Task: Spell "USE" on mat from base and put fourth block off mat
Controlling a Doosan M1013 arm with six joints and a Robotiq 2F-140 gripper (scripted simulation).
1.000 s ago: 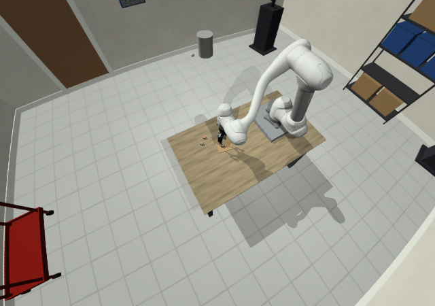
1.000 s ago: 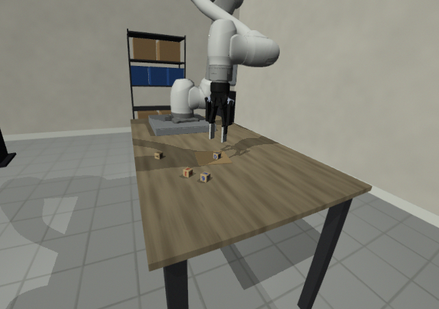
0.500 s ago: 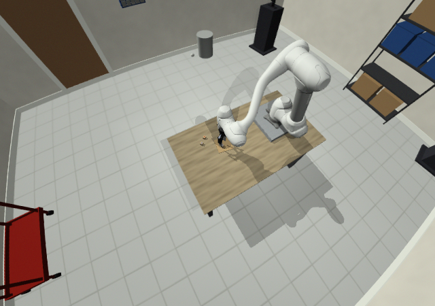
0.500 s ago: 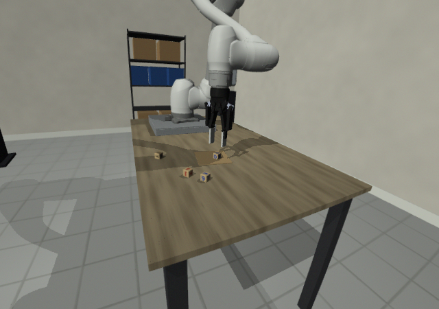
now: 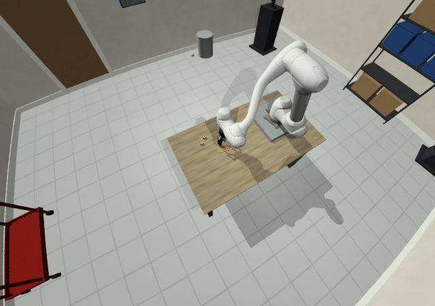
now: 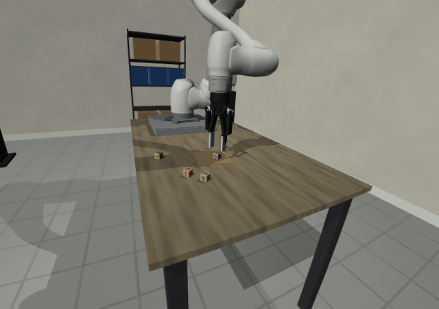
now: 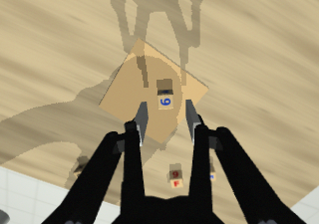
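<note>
Now: the tan mat 20 mm behind my hand, 10 mm to the right of it and 80 mm below it.
</note>
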